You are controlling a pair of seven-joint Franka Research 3 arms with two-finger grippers.
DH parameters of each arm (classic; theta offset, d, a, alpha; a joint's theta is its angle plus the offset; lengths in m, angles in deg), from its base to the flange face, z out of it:
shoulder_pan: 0 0.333 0 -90
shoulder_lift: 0 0 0 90
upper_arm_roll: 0 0.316 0.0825 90
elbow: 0 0 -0.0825 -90
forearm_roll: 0 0.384 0 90
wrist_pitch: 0 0 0.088 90
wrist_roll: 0 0.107 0 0
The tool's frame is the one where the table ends.
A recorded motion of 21 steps. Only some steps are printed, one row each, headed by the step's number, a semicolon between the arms.
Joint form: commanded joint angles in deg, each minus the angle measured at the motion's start. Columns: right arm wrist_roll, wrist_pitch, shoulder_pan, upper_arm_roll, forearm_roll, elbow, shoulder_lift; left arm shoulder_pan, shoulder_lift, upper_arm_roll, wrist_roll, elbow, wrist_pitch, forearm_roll.
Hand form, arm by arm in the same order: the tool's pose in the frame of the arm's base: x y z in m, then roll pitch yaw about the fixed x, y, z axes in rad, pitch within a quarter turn. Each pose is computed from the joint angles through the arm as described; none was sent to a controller.
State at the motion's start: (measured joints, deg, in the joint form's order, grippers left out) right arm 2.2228 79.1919 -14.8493 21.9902 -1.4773 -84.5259 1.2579; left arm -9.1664 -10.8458 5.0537 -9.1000 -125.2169 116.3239 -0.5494
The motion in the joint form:
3: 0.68 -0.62 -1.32 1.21 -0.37 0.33 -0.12; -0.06 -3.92 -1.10 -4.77 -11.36 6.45 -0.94
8: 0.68 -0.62 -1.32 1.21 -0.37 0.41 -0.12; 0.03 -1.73 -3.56 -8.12 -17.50 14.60 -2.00
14: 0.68 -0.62 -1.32 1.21 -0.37 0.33 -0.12; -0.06 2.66 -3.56 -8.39 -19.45 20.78 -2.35
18: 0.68 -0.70 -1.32 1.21 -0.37 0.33 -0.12; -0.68 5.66 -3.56 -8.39 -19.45 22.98 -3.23
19: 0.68 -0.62 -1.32 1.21 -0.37 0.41 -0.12; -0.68 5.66 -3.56 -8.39 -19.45 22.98 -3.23
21: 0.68 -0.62 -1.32 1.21 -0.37 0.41 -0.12; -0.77 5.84 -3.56 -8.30 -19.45 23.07 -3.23
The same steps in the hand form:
3: 0.5358 0.0596 0.6450 3.1112 0.1150 0.0661; 0.4569 -0.0428 0.4215 3.0993 -0.0058 0.1619
8: 0.5358 0.0596 0.6457 3.1113 0.1136 0.0661; 0.4438 -0.0607 0.3691 3.0999 -0.0006 0.1955
14: 0.5358 0.0596 0.6450 3.1112 0.1150 0.0661; 0.4459 -0.0611 0.3298 3.1018 0.0020 0.2069
18: 0.5356 0.0596 0.6449 3.1112 0.1164 0.0661; 0.4486 -0.0662 0.3096 3.0998 0.0177 0.2091
19: 0.5358 0.0596 0.6457 3.1113 0.1136 0.0661; 0.4486 -0.0662 0.3096 3.0998 0.0177 0.2091
21: 0.5358 0.0596 0.6457 3.1113 0.1136 0.0661; 0.4486 -0.0669 0.3083 3.1005 0.0190 0.2060

